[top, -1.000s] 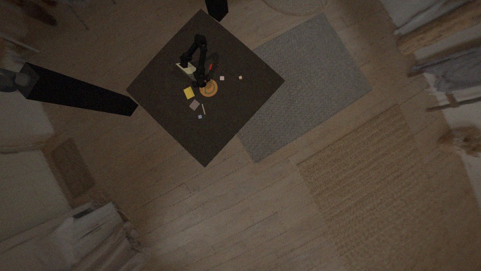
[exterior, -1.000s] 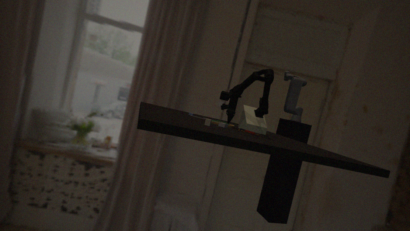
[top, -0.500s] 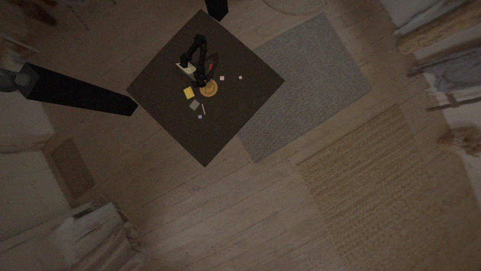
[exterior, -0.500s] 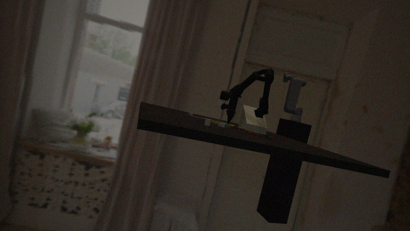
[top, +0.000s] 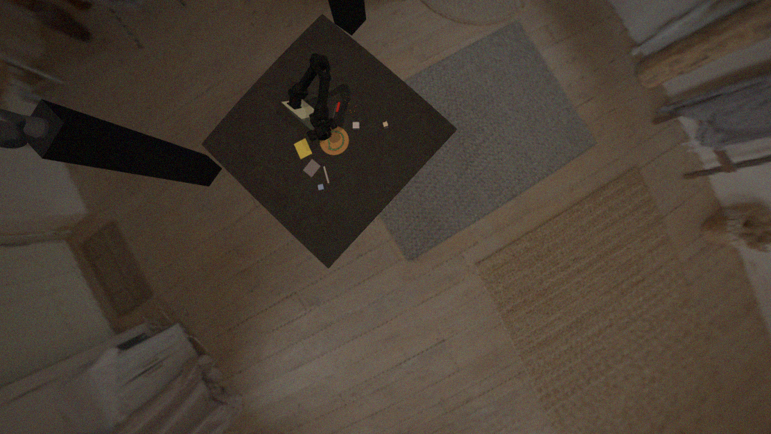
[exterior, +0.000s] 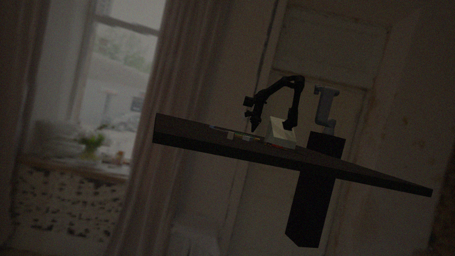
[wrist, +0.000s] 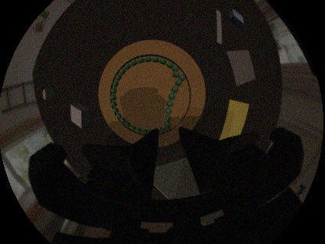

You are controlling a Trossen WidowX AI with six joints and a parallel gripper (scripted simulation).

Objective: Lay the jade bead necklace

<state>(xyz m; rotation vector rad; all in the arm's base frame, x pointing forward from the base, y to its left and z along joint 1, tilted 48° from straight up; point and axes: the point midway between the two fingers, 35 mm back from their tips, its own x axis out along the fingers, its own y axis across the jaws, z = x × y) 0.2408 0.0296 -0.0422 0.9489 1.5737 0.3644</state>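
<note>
Right now my gripper tip is 5 cm short of the round bead board, 4 cm above it and 1 cm to the right of it. The rest, counted from my gripper tip: yellow square: 17 cm to the right, 9 cm behind, 4 cm below; then grey-white block: 18 cm to the left, 11 cm ahead, 3 cm below; then red item: 19 cm to the left, 8 cm behind, 4 cm below.
</note>
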